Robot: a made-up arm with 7 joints.
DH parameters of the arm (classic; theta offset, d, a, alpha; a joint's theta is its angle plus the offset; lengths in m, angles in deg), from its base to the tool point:
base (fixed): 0 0.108 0 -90
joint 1: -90 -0.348 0.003 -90
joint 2: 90 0.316 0.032 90
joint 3: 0 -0.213 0.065 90
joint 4: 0 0.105 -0.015 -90
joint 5: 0 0.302 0.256 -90
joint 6: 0 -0.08 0.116 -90
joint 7: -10.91 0 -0.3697 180
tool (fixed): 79.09 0.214 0 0
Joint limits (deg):
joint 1: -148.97..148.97
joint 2: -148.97..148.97
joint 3: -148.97..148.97
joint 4: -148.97..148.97
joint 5: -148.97..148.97
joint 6: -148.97..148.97
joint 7: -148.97..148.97
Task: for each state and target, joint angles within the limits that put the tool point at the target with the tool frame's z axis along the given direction. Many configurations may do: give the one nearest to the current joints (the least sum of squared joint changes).
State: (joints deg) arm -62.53 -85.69 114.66 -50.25 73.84 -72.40 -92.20
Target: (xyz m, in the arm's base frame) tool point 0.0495 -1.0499 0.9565 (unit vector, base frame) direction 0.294 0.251 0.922
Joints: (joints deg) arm -78.28 -122.71 129.60 -87.58 70.18 -43.96 -74.85
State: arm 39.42 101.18 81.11 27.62 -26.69 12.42 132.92
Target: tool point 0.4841 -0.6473 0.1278 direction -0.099 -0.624 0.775
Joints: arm 43.96 65.71 74.43 51.33 5.26 11.75 109.44
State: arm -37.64 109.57 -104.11 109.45 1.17 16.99 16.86
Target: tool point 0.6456 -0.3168 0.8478 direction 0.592 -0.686 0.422
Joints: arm -35.03 111.24 -101.39 95.61 -29.31 53.32 2.48
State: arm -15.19 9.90 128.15 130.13 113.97 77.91 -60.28
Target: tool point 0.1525 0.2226 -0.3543 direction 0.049 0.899 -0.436
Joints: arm -21.20 37.24 133.24 148.97 147.85 50.56 -36.55
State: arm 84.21 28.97 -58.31 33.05 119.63 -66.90 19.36
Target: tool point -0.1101 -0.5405 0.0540 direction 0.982 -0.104 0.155
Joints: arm 123.55 42.60 -51.53 10.50 116.48 -56.53 -21.02
